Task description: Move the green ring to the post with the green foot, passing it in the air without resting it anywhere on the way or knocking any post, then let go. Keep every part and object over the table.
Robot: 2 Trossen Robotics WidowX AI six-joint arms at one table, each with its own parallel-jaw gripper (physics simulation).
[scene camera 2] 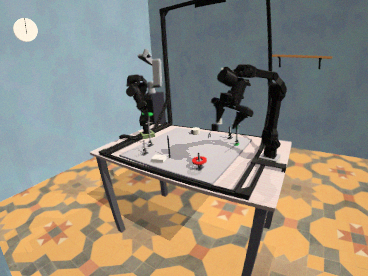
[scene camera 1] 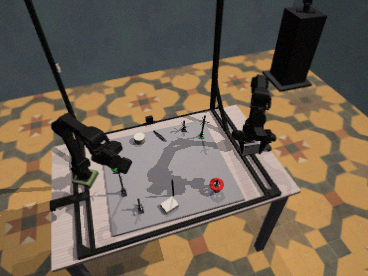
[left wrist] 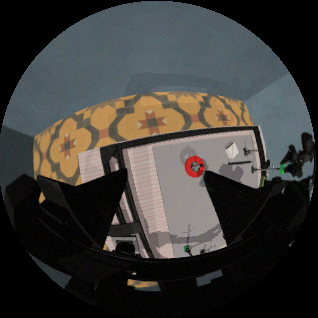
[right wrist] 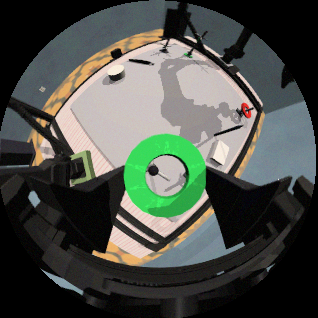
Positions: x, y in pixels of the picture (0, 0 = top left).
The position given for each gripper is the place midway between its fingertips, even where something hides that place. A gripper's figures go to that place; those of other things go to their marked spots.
The right gripper [right wrist: 165, 169]: 10 cm from the lens. A green ring [right wrist: 145, 151]: 8 cm from the lens.
